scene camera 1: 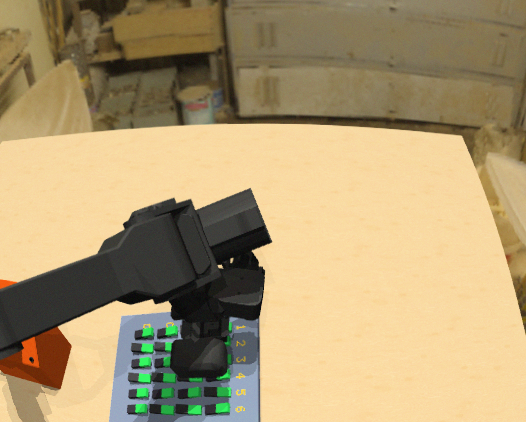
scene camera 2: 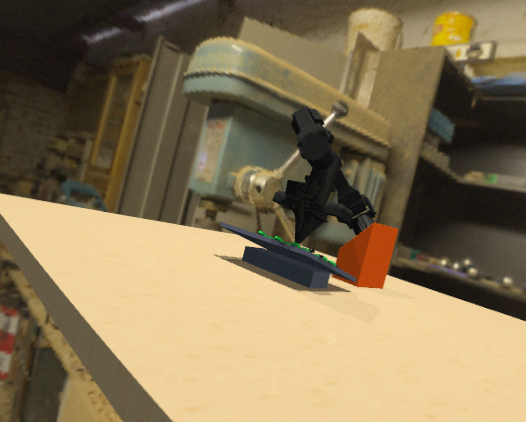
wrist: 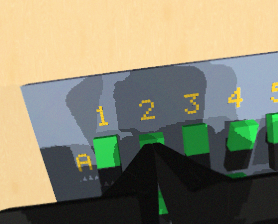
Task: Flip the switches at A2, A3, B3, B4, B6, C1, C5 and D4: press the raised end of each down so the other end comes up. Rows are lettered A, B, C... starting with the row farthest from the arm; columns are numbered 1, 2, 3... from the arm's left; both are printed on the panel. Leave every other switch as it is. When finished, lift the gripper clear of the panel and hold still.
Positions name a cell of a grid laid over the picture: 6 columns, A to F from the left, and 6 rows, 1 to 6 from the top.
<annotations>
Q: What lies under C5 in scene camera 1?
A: My gripper.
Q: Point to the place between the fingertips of my gripper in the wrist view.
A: D5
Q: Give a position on a rocker switch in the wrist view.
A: C4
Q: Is my gripper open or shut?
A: Shut.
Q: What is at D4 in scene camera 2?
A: My gripper.
</annotations>
